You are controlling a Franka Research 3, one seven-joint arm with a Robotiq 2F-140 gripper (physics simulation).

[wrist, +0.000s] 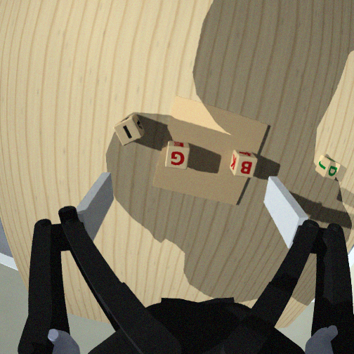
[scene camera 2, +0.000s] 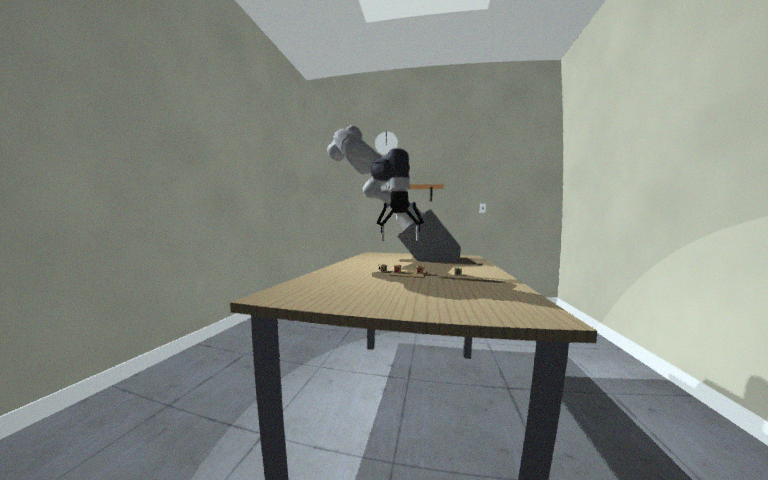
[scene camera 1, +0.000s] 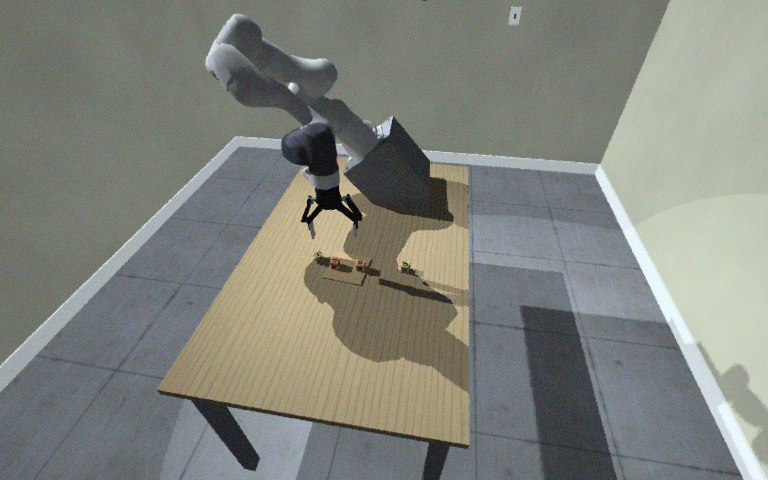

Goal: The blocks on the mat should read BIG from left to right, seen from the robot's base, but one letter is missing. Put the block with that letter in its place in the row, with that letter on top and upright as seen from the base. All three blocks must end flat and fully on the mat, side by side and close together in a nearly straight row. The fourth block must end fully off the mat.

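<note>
My gripper (scene camera 1: pixel 334 234) (scene camera 2: pixel 399 238) (wrist: pixel 190 188) is open and empty, high above the table near the mat. The thin wooden mat (scene camera 1: pixel 343 277) (wrist: pixel 200 186) bears a red G block (scene camera 1: pixel 334 262) (scene camera 2: pixel 397 268) (wrist: pixel 177 156) and a red B block (scene camera 1: pixel 360 265) (scene camera 2: pixel 420 270) (wrist: pixel 243 164), with a gap between them. From the base, B is left and G right. A black I block (scene camera 1: pixel 318 257) (scene camera 2: pixel 382 268) (wrist: pixel 128 130) lies off the mat beyond G, turned against the row. A block with green D and J (scene camera 1: pixel 405 266) (scene camera 2: pixel 458 271) (wrist: pixel 328 167) lies off the mat beyond B.
The wooden table (scene camera 1: pixel 271 339) (scene camera 2: pixel 362 305) carries the arm's dark grey base block (scene camera 1: pixel 390 169) (scene camera 2: pixel 430 237) at its far end. Arm shadows fall across the mat and table. The table's long right edge lies beyond the green-lettered block in the first scene view.
</note>
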